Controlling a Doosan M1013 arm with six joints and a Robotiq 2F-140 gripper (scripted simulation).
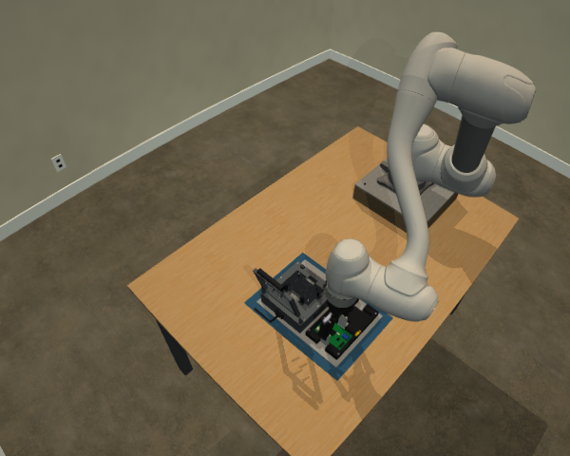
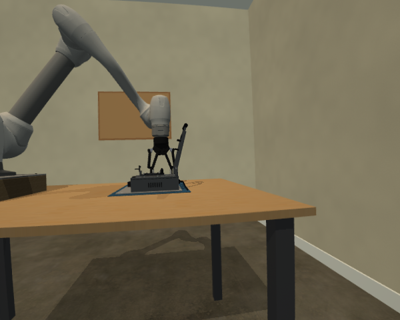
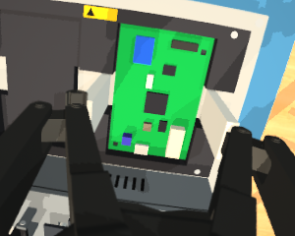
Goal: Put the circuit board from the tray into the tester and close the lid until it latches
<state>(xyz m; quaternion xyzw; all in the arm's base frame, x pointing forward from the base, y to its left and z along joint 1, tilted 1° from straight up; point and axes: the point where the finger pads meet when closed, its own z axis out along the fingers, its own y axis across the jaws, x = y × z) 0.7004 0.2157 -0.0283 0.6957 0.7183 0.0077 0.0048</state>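
My hand is 2 cm above the green circuit board. Also, from my hand: tester: 13 cm to the right, 7 cm above; then latch hook: 12 cm to the right, 10 cm behind, 5 cm above; then tester lid: 17 cm to the right, 14 cm above, 9 cm ahead.
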